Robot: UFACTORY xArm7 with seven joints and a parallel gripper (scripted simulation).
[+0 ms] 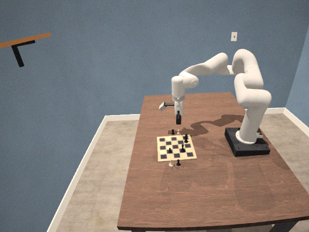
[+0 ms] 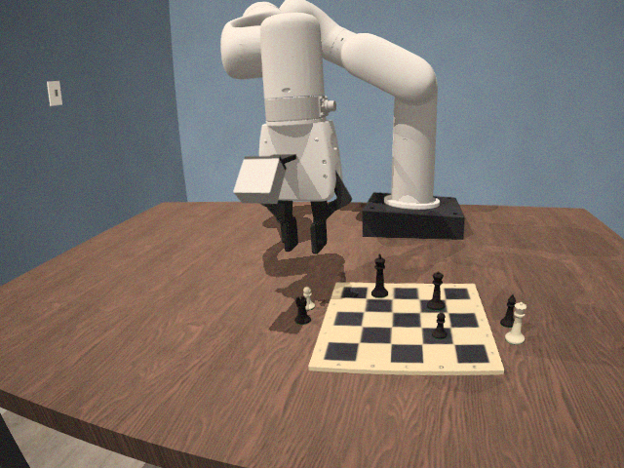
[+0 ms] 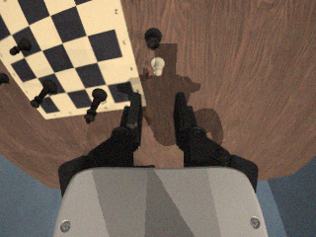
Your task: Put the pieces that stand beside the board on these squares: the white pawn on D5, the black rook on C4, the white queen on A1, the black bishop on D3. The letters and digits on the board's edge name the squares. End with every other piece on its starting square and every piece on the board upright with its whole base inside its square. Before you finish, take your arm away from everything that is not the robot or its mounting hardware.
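My hand is 100 mm above the white pawn. The rest, counted from my hand: white queen: 20 mm ahead, 290 mm to the left, 80 mm below; then black pawn: 40 mm ahead, 190 mm to the left, 90 mm below; then chessboard: 10 mm ahead, 140 mm to the left, 110 mm below.
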